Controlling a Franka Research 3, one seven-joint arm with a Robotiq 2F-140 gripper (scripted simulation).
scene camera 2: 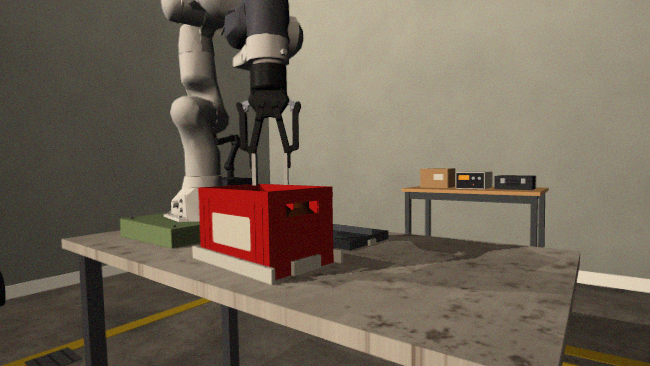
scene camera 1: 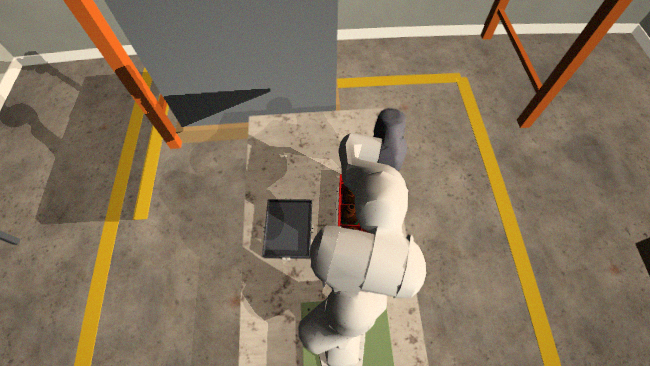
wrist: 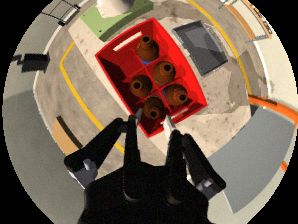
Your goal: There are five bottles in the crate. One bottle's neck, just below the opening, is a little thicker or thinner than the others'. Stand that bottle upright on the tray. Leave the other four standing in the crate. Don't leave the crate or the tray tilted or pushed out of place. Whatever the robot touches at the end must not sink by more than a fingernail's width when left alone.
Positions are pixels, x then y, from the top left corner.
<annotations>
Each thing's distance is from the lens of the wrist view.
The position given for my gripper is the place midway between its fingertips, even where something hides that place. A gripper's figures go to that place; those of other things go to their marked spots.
my gripper (wrist: 153,117): 0.20 m
red crate (wrist: 110,60): 0.32 m
dark tray (wrist: 196,35): 0.50 m
The marked spots on the red crate and the dark tray are 0.40 m apart.
</annotations>
